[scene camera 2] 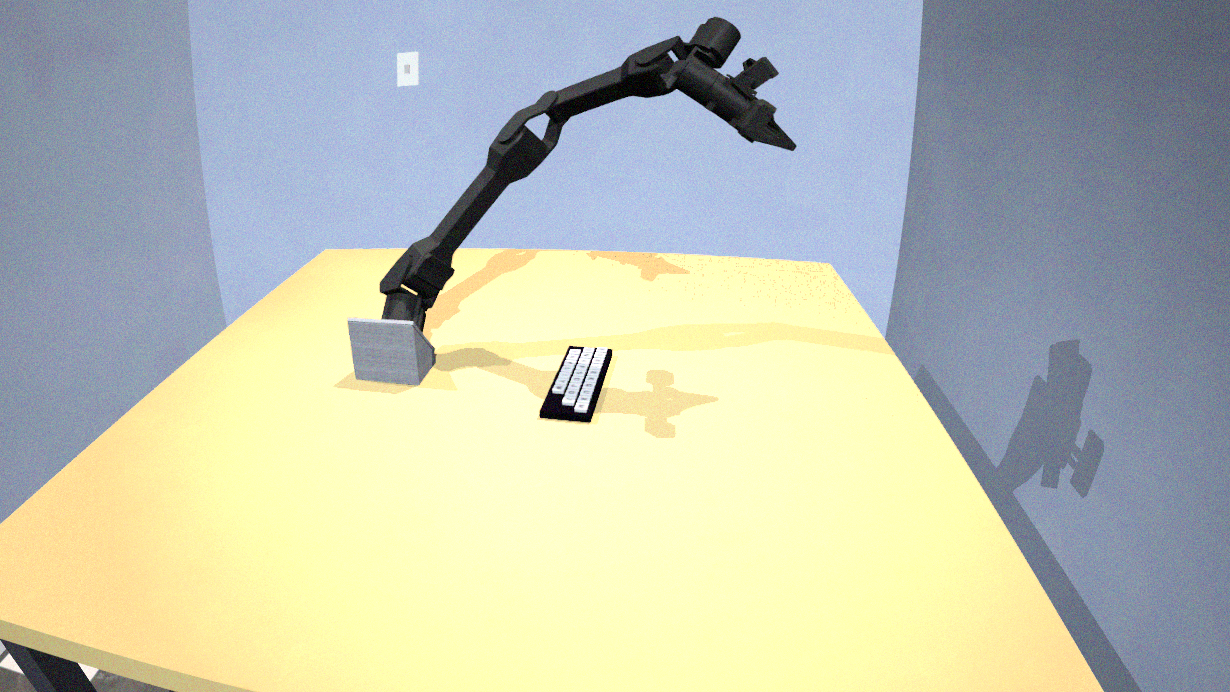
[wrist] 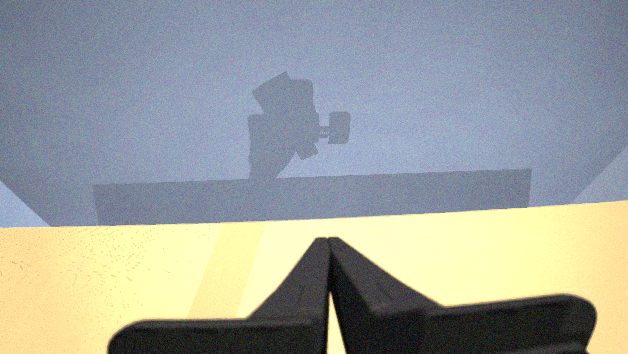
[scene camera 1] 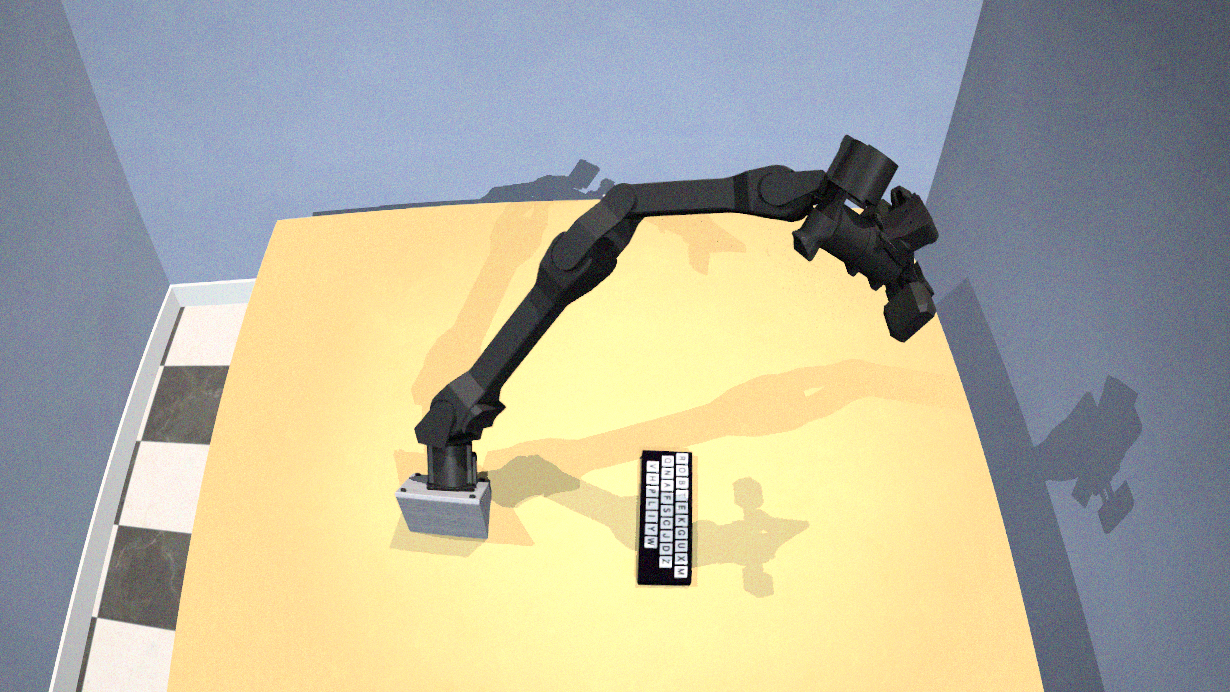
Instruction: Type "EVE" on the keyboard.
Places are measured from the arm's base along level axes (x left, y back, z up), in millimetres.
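Where they show: gripper, between the fingertips: (scene camera 2: pixel 794 148) (wrist: pixel 326 247) (scene camera 1: pixel 931 294); arm's base, origin of its link: (scene camera 2: pixel 398 335) (scene camera 1: pixel 450 485).
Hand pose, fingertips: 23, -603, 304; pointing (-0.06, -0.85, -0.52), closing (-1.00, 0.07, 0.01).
Observation:
Each offset is from my fingertips to the centre of the thing, as dx, dy, dz. "*": to the spot under its first point. Level surfaces: height alone.
A black keyboard {* -137, +351, -351} (scene camera 1: pixel 645 563) (scene camera 2: pixel 557 413) with white letter keys in three rows lies flat on the table. In scene camera 1 the V key {+17, +322, -348} (scene camera 1: pixel 651 466) is at the upper end of the row nearest the arm's base. The E key {-55, +291, -348} (scene camera 1: pixel 682 507) appears near the middle of the farthest row, though its letter is small and faint. My gripper (scene camera 1: pixel 899 338) (scene camera 2: pixel 793 147) (wrist: pixel 326 247) is shut and empty, its fingertips together. It is high above the table, far from the keyboard, towards the right-hand wall, and tilts downward. The keyboard does not show in the wrist view.
The arm's grey base block (scene camera 1: pixel 445 513) (scene camera 2: pixel 387 351) stands on the yellow table {dz -364} (scene camera 1: pixel 533 628) (scene camera 2: pixel 481 559) (wrist: pixel 450 250), to the left of the keyboard. Blue-grey walls stand beyond the table's back and right edges. Arm shadows fall across the table, the keyboard's surroundings and the right wall.

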